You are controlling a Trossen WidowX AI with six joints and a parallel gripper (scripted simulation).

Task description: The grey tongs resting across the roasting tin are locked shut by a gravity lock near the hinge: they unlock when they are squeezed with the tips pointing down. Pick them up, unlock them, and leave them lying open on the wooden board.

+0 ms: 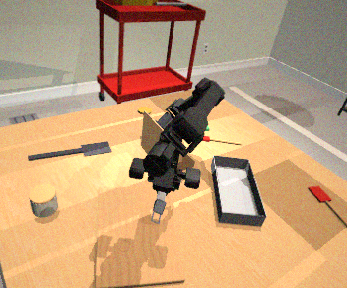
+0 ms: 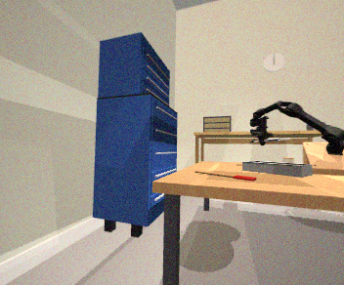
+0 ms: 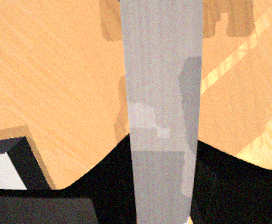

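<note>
My gripper tip is 150 mm above the wooden board, 60 mm to the left of it and 20 mm past it. Also, from my gripper tip: roasting tin (350 mm to the left, 140 mm below, 40 mm behind); red spatula (670 mm to the left, 170 mm ahead, 160 mm below); dark spatula (470 mm behind, 160 mm below, 140 mm to the right).
</note>
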